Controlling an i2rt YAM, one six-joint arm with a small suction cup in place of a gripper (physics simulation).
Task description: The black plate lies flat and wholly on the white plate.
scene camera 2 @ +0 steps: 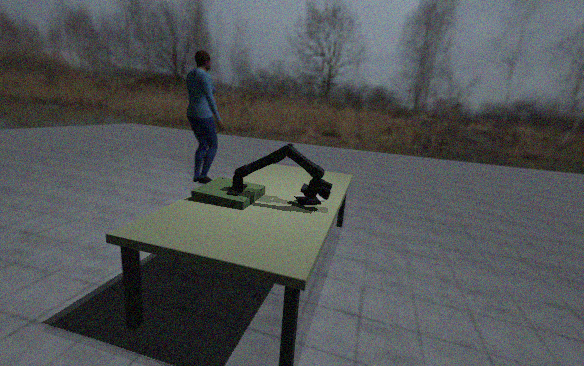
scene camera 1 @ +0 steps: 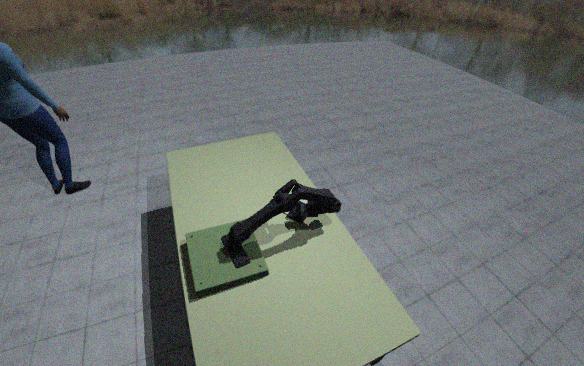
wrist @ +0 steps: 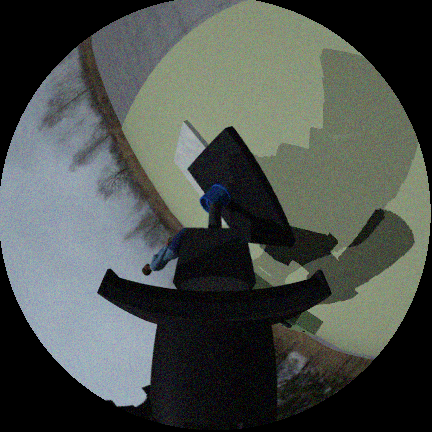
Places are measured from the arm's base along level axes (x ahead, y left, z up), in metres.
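Where they show: end effector, tool point: [wrist: 214, 192]; arm's base, origin of the base link: [scene camera 2: 237, 190] [scene camera 1: 235, 249].
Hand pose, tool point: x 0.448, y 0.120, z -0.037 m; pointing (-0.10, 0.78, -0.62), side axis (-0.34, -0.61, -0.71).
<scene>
Things, the pixels of their top centre, and the offset from my tool point. Level surfaces: height alone.
- black plate, middle of its top: [wrist: 231, 206] [scene camera 1: 300, 210] [scene camera 2: 308, 198] dx -0.009, dy -0.029, dz +0.003 m
- white plate, middle of its top: [wrist: 206, 184] dx -0.007, dy +0.042, dz -0.015 m
- pale yellow-green table, its level: dz -0.022 m
My suction cup [wrist: 215, 197], blue-rimmed in the wrist view, is at the black plate [scene camera 1: 296, 214] [scene camera 2: 308, 200] [wrist: 240, 185] and holds it near one edge. The black plate is tilted and appears raised above the table, apart from its dark shadow. The white plate [wrist: 189, 150] lies on the table, showing to the upper left of the black plate in the wrist view, which hides much of it. A small white patch of it [scene camera 1: 303, 201] shows between the arm parts in scene camera 1. It cannot be made out in scene camera 2. The exact gap between the plates cannot be told.
The arm stands on a green base block [scene camera 1: 210, 270] [scene camera 2: 220, 196] on the pale yellow-green table [scene camera 1: 310, 310] [scene camera 2: 215, 235]. Arm shadows fall across the table. A person in blue [scene camera 1: 20, 95] [scene camera 2: 201, 100] stands on the paved floor beyond the table.
</scene>
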